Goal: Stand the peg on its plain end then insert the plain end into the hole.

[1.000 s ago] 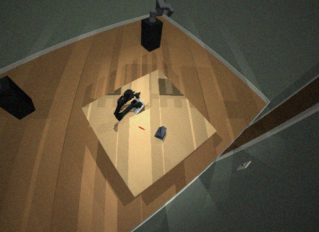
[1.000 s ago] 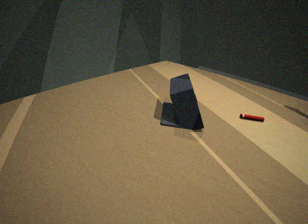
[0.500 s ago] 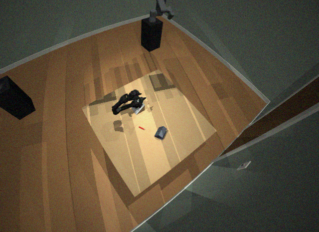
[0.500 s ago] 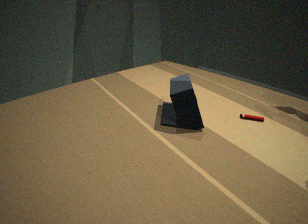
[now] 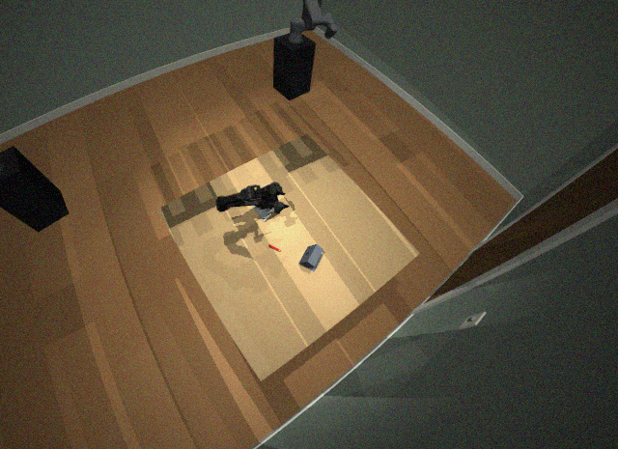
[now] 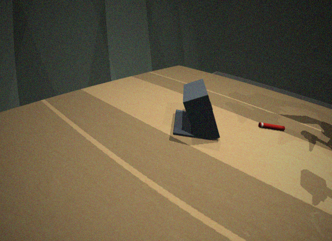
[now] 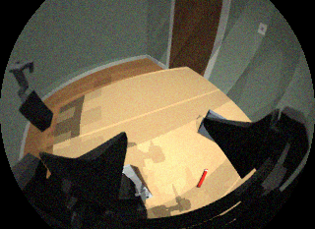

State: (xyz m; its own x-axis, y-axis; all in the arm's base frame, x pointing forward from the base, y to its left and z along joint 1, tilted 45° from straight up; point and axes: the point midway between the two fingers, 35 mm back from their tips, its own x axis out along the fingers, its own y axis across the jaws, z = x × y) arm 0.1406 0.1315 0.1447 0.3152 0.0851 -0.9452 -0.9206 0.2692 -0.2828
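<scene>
The red peg lies 12 cm ahead of my gripper tip, 16 cm to the right of it and 28 cm below it. Round my gripper tip: sloped panel: 30 cm ahead, 4 cm to the right, 24 cm below.
</scene>
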